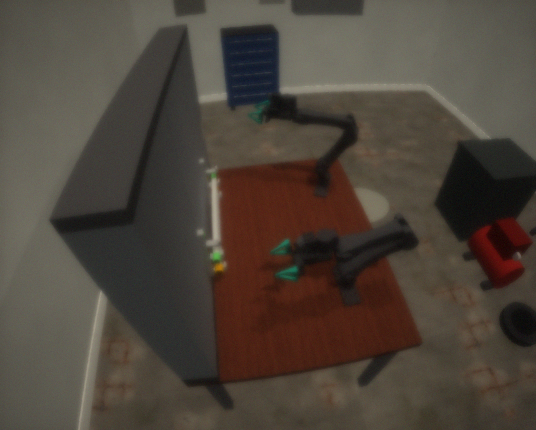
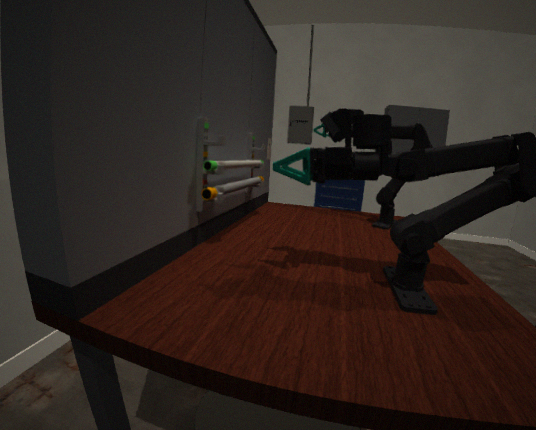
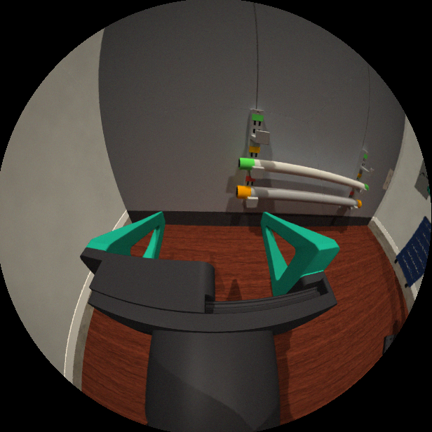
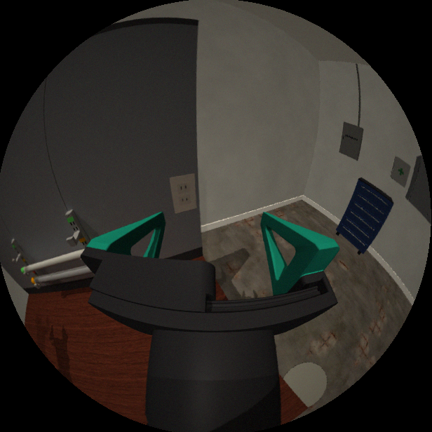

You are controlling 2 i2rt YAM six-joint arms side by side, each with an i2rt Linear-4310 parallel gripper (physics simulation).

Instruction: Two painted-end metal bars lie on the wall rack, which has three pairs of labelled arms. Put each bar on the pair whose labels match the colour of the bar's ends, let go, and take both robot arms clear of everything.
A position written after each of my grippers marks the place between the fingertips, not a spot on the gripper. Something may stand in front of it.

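My left gripper (image 2: 277, 166) (image 3: 212, 217) is in sight, and so is my right gripper (image 4: 212, 217). I can see a dark wall panel (image 2: 106, 106) (image 1: 153, 271) (image 3: 175, 96) (image 4: 124, 121) as well. There's a green-ended bar (image 3: 243, 163) here, and an orange-ended bar (image 3: 241, 191) too.
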